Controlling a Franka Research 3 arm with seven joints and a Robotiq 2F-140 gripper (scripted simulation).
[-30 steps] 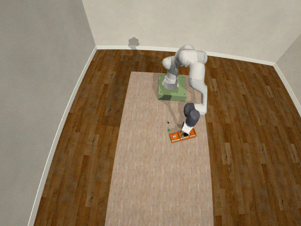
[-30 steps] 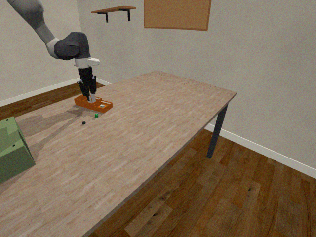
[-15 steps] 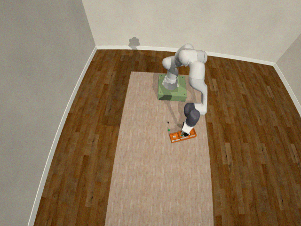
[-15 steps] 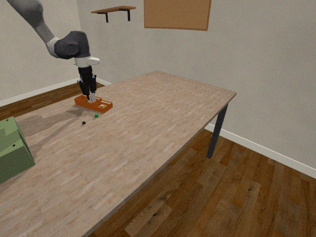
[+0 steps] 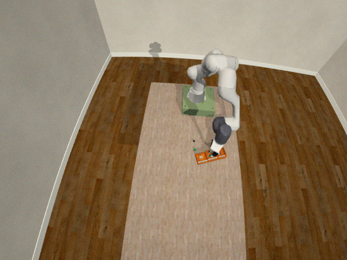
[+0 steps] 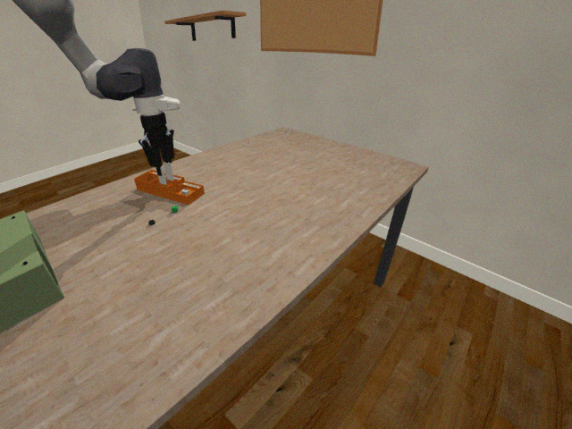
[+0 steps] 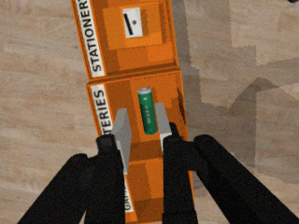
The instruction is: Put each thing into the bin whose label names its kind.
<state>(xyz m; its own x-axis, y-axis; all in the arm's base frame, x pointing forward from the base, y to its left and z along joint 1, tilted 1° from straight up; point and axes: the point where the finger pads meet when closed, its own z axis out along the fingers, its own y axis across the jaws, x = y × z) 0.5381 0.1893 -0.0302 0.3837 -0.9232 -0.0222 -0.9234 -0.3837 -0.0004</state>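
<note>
Now: hand 50 mm above the labelled bins. Round my hand: white piece: 30 mm ahead, 80 mm to the right, 50 mm below; then orange block: 30 mm ahead, 80 mm to the right, 60 mm below; then green battery: 60 mm below.
</note>
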